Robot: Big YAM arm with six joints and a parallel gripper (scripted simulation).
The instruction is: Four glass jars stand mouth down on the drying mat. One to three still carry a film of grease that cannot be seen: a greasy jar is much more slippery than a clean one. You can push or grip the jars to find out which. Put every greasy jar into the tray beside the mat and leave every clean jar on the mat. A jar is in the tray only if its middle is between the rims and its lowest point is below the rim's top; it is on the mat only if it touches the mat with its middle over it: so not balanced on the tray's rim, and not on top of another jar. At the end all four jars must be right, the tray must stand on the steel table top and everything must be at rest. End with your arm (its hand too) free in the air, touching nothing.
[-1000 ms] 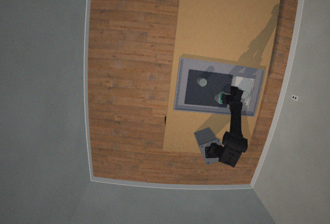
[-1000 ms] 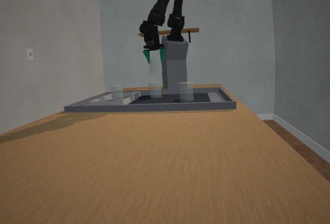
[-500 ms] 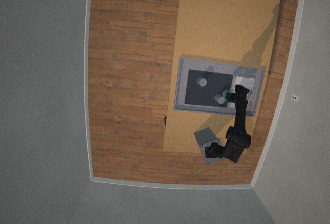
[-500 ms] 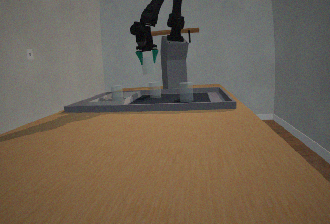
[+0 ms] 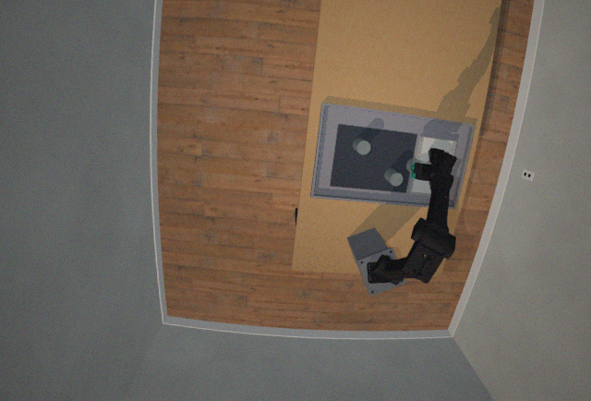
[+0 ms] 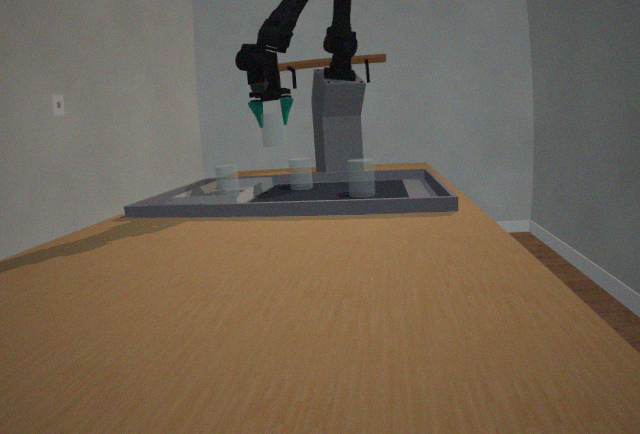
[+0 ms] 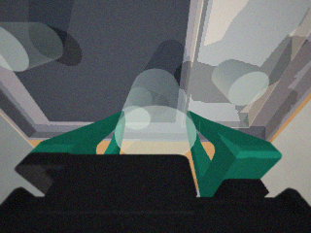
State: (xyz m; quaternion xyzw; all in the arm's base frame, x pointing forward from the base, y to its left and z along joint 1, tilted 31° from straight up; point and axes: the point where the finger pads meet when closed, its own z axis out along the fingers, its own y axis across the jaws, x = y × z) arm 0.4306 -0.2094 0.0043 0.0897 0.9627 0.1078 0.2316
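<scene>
My gripper is now 4 cm past the pale tray, 17 cm to the left of it and 19 cm above it. The rest, counted from my hand: dark drying mat 15 cm to the left, 20 cm below; rimmed steel table top 4 cm to the left, 20 cm below.
</scene>
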